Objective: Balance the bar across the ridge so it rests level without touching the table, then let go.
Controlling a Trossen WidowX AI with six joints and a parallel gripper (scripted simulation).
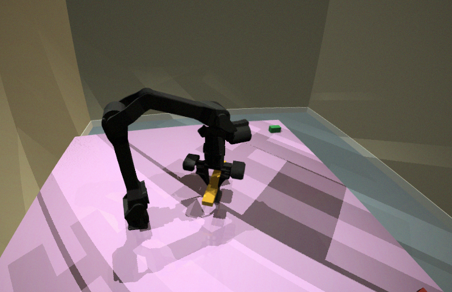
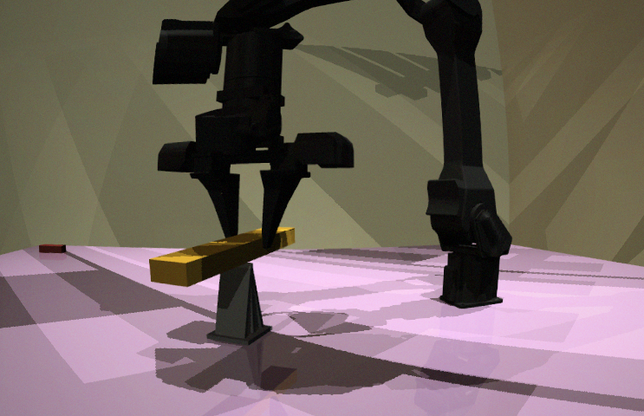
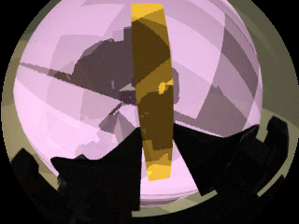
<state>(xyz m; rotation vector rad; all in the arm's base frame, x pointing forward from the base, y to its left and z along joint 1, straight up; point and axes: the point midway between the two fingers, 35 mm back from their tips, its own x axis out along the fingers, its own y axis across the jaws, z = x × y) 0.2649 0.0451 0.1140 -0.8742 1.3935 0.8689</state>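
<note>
Right now the yellow bar is 30 mm to the left of my gripper tip and 10 mm ahead of it. From my gripper tip the other things lie so: small red block (550 mm to the right, 480 mm ahead, 70 mm below); small green block (480 mm ahead, 460 mm to the left, 60 mm below).
</note>
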